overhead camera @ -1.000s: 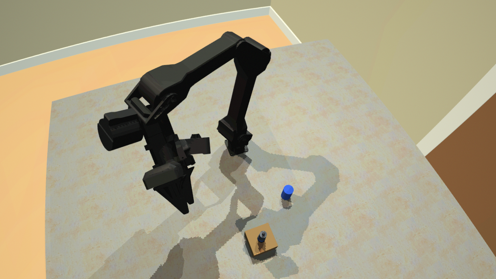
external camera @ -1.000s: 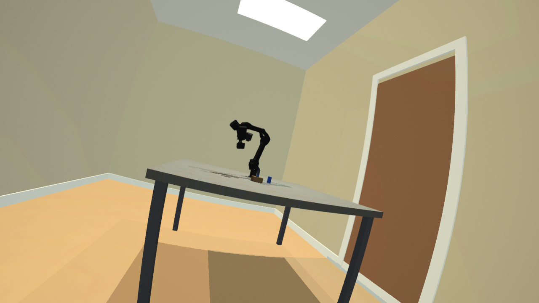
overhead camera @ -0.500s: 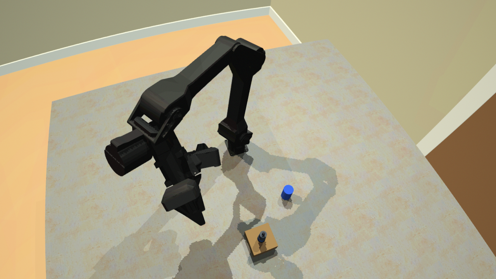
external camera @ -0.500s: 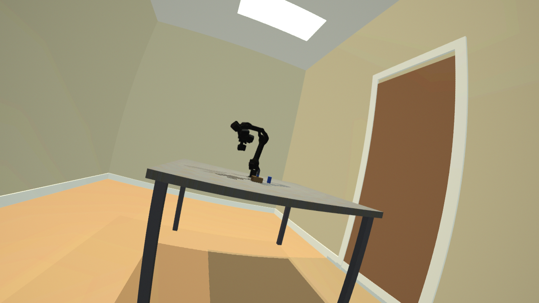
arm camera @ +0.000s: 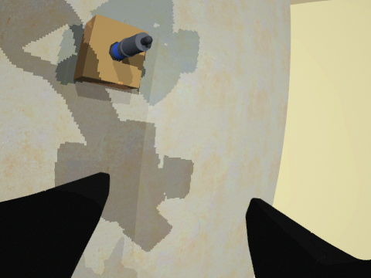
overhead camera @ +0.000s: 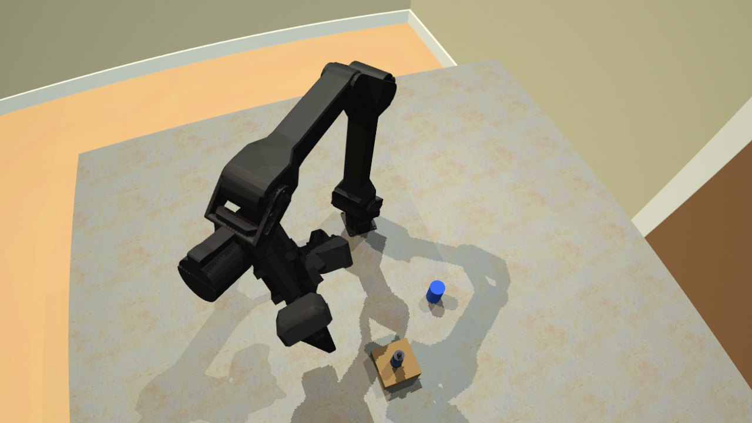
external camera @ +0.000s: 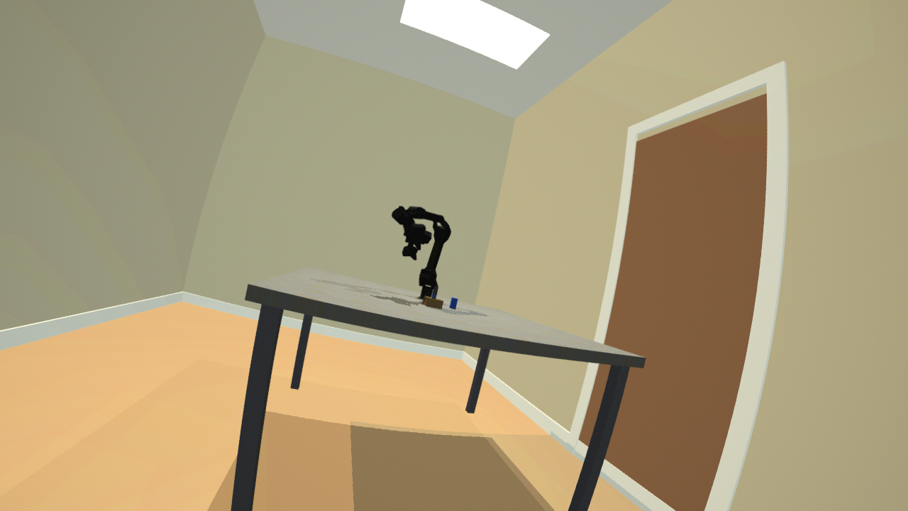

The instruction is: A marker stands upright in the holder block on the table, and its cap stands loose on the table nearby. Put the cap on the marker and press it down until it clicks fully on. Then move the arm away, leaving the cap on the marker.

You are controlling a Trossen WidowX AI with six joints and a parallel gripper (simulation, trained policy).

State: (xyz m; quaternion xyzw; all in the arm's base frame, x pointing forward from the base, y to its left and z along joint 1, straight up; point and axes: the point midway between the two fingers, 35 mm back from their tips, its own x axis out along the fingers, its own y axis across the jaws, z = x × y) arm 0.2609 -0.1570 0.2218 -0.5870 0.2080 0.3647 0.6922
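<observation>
My gripper tip is 230 mm to the right of the blue cap, 170 mm above it and 60 mm past it. From my gripper tip the other things lie so: holder block 180 mm below, 100 mm to the left, 40 mm ahead.
</observation>
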